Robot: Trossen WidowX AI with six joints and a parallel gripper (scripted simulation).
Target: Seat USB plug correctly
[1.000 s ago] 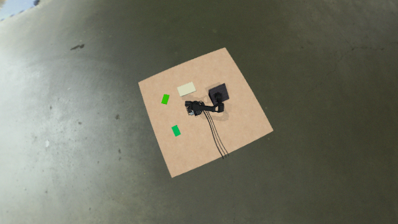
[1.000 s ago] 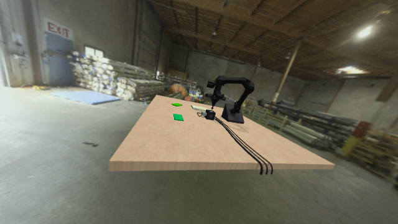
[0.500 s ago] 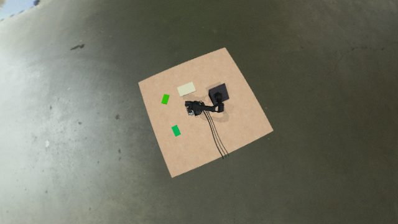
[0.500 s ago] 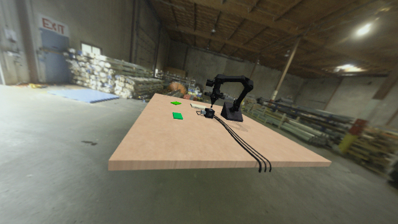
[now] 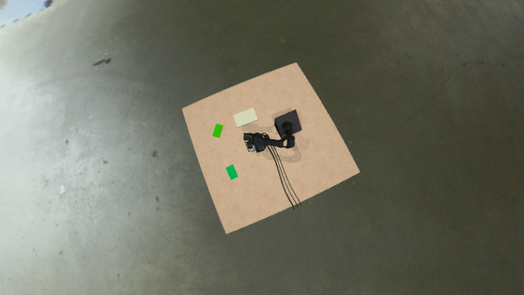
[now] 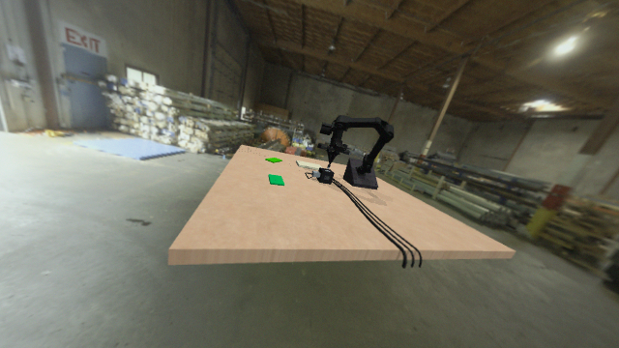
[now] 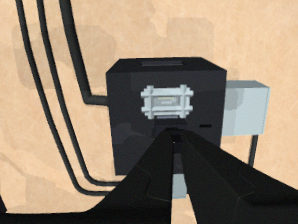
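Now: gripper tip 20 mm above the USB plug. Round my gripper tip: cream card 40 mm behind, 340 mm to the right, 120 mm below; USB socket 60 mm below.
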